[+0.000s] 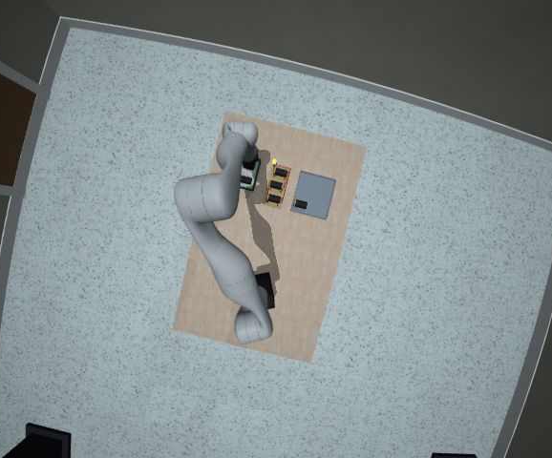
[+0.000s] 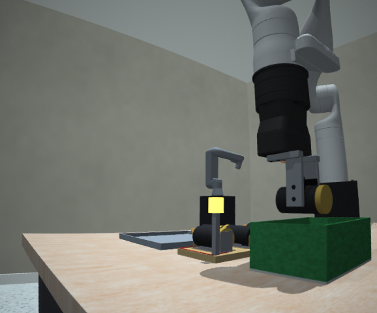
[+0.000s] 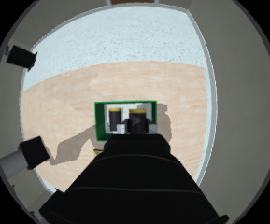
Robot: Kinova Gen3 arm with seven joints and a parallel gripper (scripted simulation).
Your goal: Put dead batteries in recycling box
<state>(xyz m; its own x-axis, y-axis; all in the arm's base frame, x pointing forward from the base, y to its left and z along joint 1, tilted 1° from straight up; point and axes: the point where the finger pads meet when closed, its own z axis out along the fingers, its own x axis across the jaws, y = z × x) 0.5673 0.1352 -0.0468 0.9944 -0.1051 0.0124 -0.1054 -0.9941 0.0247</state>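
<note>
The green recycling box lies 80 mm below my hand and 30 mm behind it. From my hand the other things lie so: grey tray 330 mm to the right, 90 mm below, 80 mm behind.
</note>
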